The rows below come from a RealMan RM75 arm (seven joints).
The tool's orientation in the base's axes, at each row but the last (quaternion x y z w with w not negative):
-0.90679 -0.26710 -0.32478 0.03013
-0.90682 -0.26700 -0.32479 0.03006
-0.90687 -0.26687 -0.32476 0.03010
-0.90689 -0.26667 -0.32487 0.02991
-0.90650 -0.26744 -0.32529 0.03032
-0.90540 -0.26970 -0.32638 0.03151
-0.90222 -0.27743 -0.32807 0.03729
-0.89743 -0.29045 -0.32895 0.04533
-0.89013 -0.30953 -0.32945 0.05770
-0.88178 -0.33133 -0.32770 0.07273
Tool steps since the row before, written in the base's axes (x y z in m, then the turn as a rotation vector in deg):
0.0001 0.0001 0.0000 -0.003 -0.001 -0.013
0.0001 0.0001 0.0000 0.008 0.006 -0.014
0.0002 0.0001 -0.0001 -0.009 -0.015 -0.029
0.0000 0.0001 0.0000 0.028 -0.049 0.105
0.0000 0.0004 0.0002 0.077 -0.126 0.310
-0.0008 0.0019 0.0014 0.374 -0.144 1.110
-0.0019 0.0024 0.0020 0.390 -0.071 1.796
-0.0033 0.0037 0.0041 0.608 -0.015 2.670
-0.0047 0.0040 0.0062 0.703 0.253 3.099
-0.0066 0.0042 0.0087 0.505 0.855 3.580
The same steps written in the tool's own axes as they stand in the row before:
0.0001 0.0000 0.0001 -0.010 -0.002 0.008
0.0001 0.0000 0.0001 -0.001 -0.003 0.017
0.0001 0.0000 0.0002 -0.030 0.005 0.014
0.0000 -0.0001 0.0000 0.059 0.069 -0.078
0.0003 -0.0003 -0.0001 0.179 0.183 -0.229
0.0012 -0.0019 -0.0011 0.847 0.445 -0.690
0.0012 -0.0028 -0.0021 1.313 0.471 -1.199
0.0023 -0.0044 -0.0040 2.013 0.640 -1.742
0.0031 -0.0053 -0.0062 2.474 0.525 -1.941
0.0040 -0.0066 -0.0088 2.986 -0.021 -2.210

